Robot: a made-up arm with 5 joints.
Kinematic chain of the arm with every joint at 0, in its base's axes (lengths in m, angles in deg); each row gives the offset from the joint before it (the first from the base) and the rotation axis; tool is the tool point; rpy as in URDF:
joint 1: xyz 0 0 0.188 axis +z
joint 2: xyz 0 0 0 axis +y
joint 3: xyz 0.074 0 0.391 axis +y
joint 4: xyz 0.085 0 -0.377 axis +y
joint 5: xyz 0.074 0 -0.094 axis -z
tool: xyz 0 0 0 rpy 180 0 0
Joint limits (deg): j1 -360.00..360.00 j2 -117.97..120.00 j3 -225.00..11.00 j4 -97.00..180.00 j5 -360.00..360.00
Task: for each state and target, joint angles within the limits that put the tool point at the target. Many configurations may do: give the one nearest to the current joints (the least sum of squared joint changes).
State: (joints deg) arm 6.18 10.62 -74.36 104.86 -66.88
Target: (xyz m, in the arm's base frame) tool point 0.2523 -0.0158 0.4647
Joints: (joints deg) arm -3.58 -28.55 -51.26 123.51 -66.88
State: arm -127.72 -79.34 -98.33 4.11 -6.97
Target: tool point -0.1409 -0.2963 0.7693
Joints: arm -115.43 -30.02 -68.22 12.07 -6.97
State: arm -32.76 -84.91 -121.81 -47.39 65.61
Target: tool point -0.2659 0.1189 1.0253
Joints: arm -24.09 -36.37 -137.78 -5.17 65.61
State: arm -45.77 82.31 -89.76 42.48 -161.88
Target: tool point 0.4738 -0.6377 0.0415
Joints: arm -53.39 59.80 -106.47 38.43 -161.88
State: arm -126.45 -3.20 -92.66 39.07 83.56
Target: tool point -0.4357 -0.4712 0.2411
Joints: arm -132.76 23.40 -71.51 43.59 83.56
